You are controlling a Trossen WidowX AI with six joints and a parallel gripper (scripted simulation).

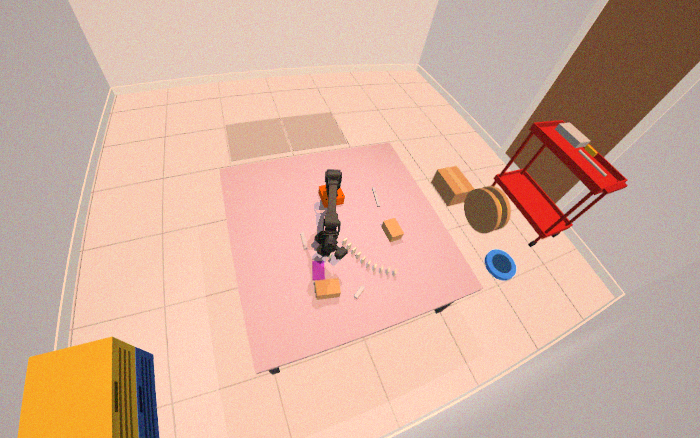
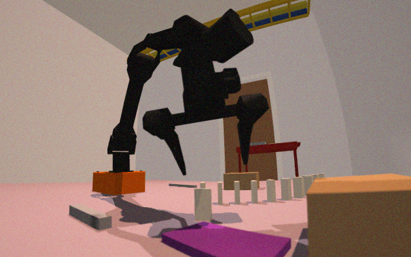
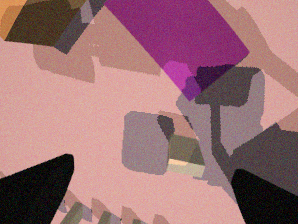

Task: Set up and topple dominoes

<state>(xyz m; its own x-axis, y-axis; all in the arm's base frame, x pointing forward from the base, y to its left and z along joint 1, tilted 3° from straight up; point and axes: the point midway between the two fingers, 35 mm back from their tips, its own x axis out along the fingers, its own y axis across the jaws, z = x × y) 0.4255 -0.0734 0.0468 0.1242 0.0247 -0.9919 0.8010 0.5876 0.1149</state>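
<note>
Right now my gripper tip is 5 cm short of the magenta flat plate, 7 cm to the left of it and 7 cm above it.
</note>
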